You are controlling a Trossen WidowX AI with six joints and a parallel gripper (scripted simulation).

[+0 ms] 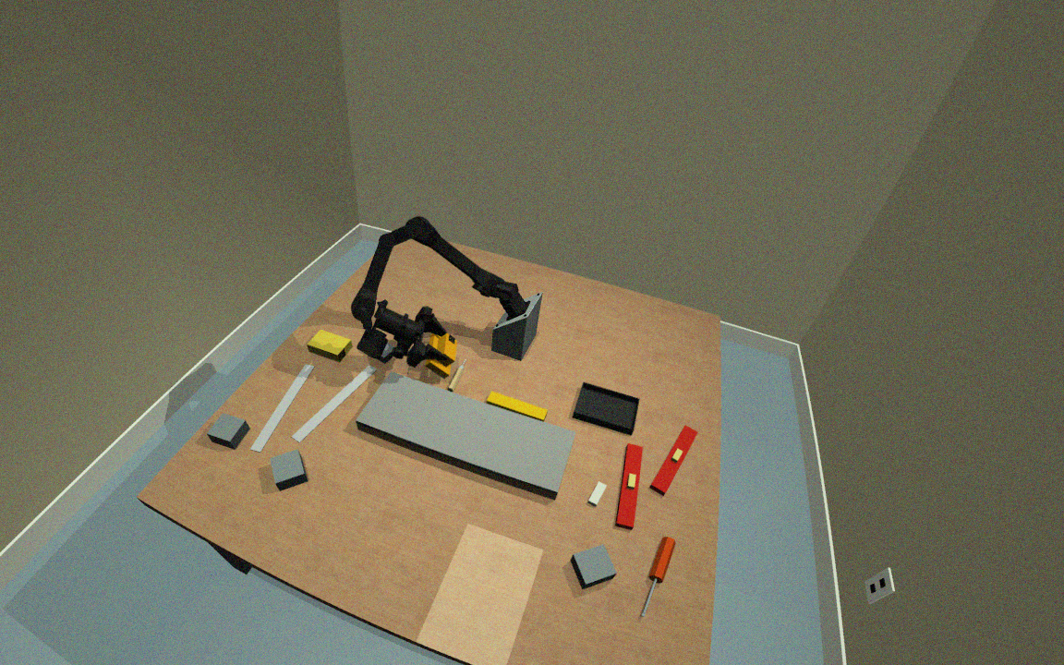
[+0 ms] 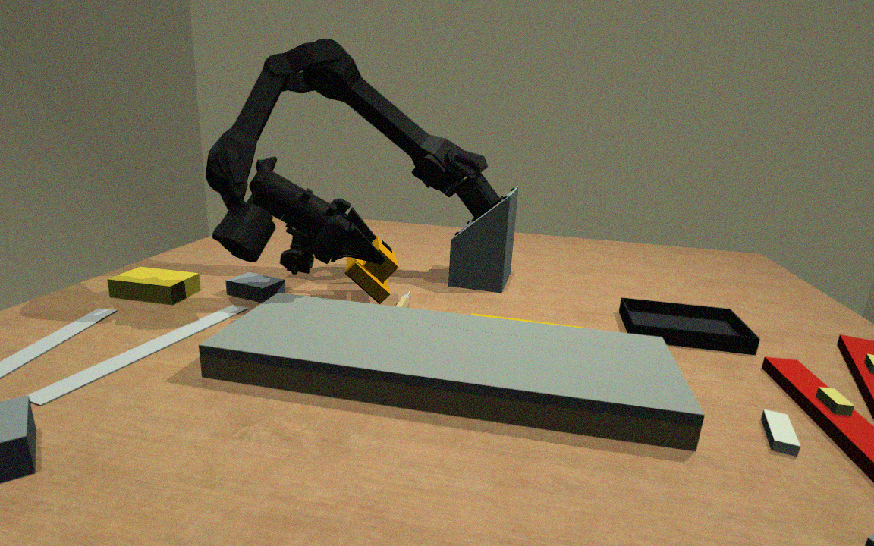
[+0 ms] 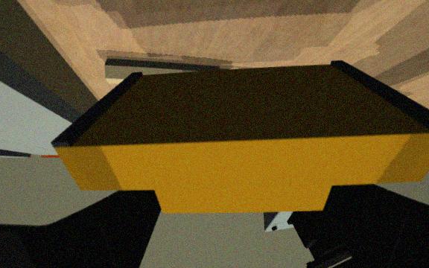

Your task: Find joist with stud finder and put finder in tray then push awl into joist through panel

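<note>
Right now my gripper tip is 7 cm above the awl, 4 cm to the right of it and 1 cm short of it. Also, from my gripper tip: thin yellow bar (23 cm to the left, 7 cm below, 7 cm ahead); grey block (20 cm to the right, 7 cm below, 2 cm ahead); yellow stud finder (1 cm behind).
</note>
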